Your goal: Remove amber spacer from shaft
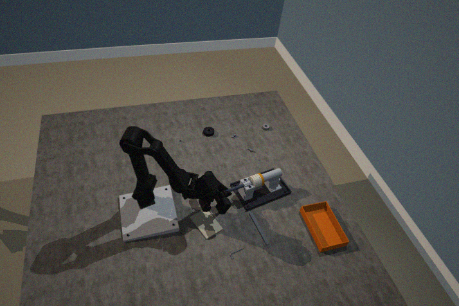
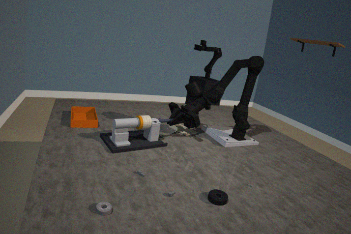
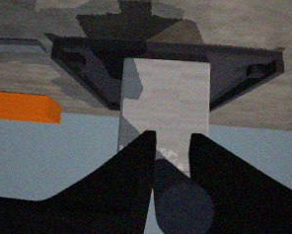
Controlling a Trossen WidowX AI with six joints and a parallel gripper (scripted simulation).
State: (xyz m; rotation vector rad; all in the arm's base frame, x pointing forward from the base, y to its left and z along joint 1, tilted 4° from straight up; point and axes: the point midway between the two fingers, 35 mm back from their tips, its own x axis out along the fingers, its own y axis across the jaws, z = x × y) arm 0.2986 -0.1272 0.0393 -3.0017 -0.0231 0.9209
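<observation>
Right now the dark shaft is 6 cm ahead of my gripper tip and 2 cm above it. From my gripper tip the other things lie so: amber spacer 14 cm ahead, 2 cm above; pale card 13 cm behind, 6 cm to the right, 6 cm below; thin bar 17 cm to the right, 6 cm below, 5 cm ahead.
</observation>
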